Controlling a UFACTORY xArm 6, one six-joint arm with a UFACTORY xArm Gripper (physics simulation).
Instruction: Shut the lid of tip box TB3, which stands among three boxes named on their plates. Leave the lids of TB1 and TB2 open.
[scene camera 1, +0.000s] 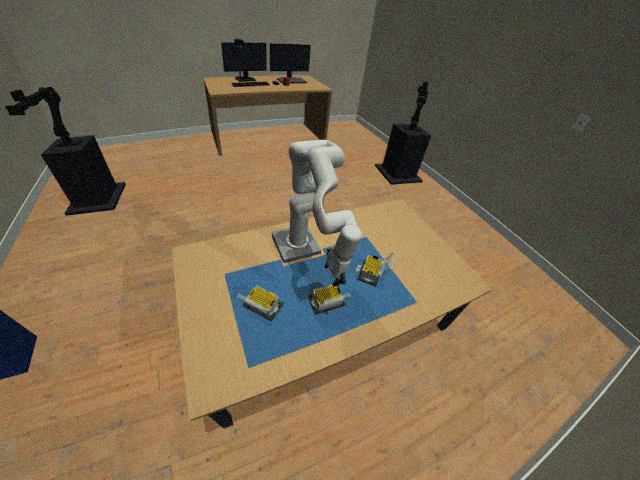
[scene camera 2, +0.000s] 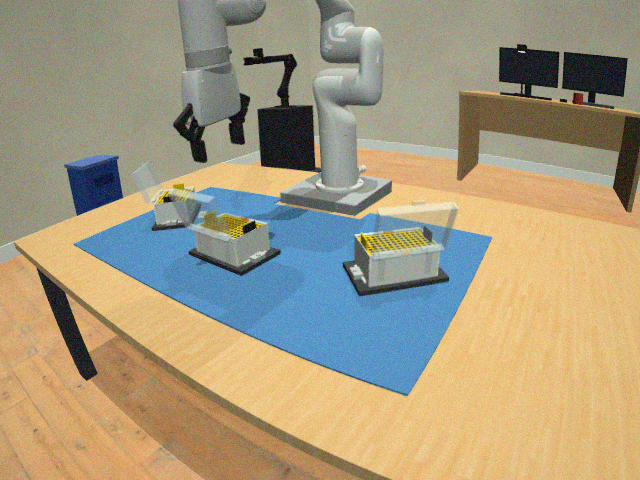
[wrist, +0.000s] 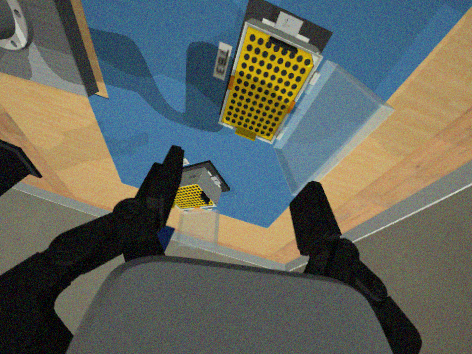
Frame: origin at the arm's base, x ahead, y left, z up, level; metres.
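Seen in the pictures: gripper, fingertip midpoint: (scene camera 1: 331, 275) (scene camera 2: 219, 152) (wrist: 244, 179); arm's base, origin of the base link: (scene camera 1: 297, 240) (scene camera 2: 339, 185).
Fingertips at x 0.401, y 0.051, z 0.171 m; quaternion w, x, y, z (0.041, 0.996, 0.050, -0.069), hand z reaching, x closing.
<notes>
Pixels of each thing's top centre, then the offset from my fingertips to it. Level surfaces: height alone.
- Tip box TB3, middle of its top: (wrist: 260, 100) (scene camera 2: 228, 217) (scene camera 1: 328, 292) dz -0.125, dx -0.002, dy +0.002 m
- box, middle of its top: (scene camera 2: 173, 189) (wrist: 185, 203) (scene camera 1: 262, 296) dz -0.125, dx -0.045, dy -0.294 m
- blue mat, its level: dz -0.200 m
- wooden table, its level: dz -0.203 m
Tip box TB3 (scene camera 1: 327, 296) (scene camera 2: 232, 248) (wrist: 265, 85) is the middle box, with yellow racks inside; its nameplate (wrist: 221, 61) shows in the wrist view. Its clear lid (scene camera 2: 206, 201) (wrist: 332, 125) stands open, tilted out on the side away from the arm's base. Another box (scene camera 1: 262, 298) (scene camera 2: 173, 212) (wrist: 192, 196) stands at the mat's left end in scene camera 1, and one (scene camera 1: 372, 266) (scene camera 2: 403, 268) at the right. Both have open lids; their names are not legible. My gripper (scene camera 1: 333, 272) (scene camera 2: 218, 147) (wrist: 244, 179) is open and empty, well above box height.
The boxes stand on a blue mat (scene camera 1: 279, 341) (scene camera 2: 330, 320) (wrist: 160, 45) on the wooden table (scene camera 1: 206, 330) (scene camera 2: 537, 330). The arm's base plate (scene camera 1: 299, 251) (scene camera 2: 336, 195) (wrist: 45, 45) is behind the mat. A blue bin (scene camera 2: 95, 180) stands beyond the table.
</notes>
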